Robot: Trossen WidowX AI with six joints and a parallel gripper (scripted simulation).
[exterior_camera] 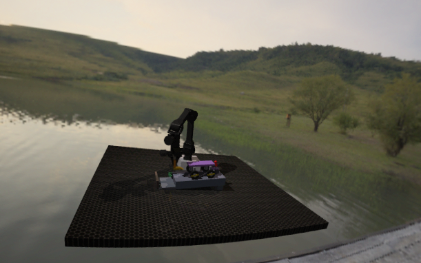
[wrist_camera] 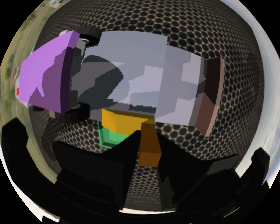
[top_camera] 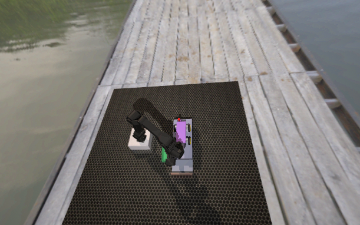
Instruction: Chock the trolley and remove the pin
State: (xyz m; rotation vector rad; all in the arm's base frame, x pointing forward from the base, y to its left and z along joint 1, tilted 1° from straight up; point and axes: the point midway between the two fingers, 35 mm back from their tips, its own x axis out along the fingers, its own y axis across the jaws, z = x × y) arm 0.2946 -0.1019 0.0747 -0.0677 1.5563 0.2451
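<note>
My gripper tip is 20 mm past the red-headed stop pin, 270 mm to the right of it and 20 mm below it. Also, from my gripper tip: purple trolley 20 mm ahead, 170 mm to the left; then yellow chock 20 mm to the left, 10 mm below; then brown stop 80 mm ahead, 100 mm to the right, 80 mm below.
</note>
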